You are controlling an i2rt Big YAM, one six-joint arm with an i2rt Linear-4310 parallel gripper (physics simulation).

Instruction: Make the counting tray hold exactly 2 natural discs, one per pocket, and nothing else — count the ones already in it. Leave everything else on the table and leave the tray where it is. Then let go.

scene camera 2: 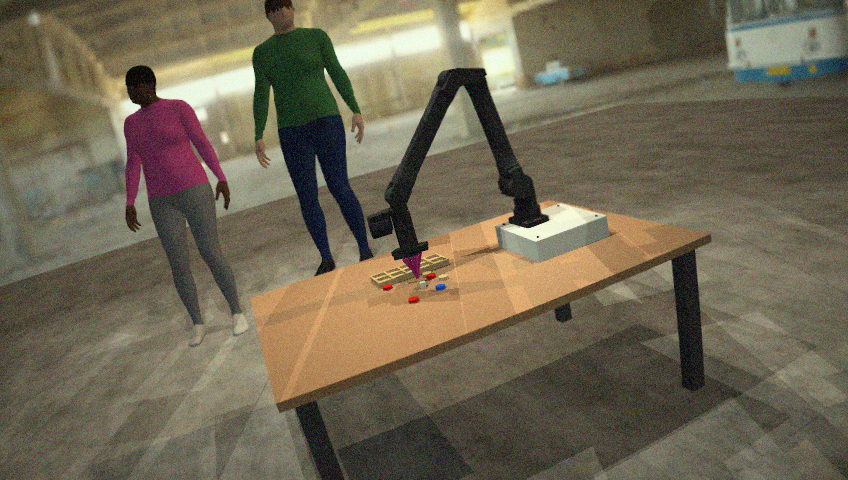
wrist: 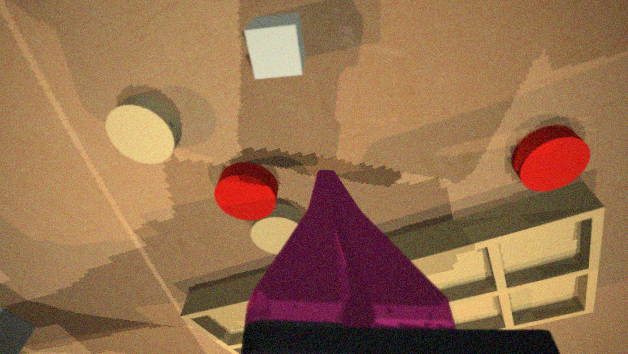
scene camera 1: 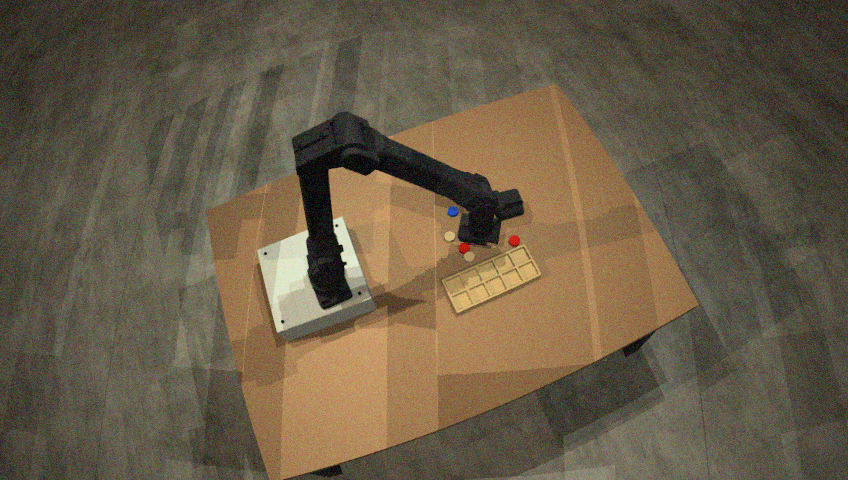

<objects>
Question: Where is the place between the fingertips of the gripper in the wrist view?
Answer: At 324, 180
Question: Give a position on a small pale cube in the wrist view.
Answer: At 275, 43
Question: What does the counting tray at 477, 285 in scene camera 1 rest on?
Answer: The table.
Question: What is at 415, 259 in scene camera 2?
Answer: The gripper.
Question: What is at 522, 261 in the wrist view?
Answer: A counting tray.
</objects>
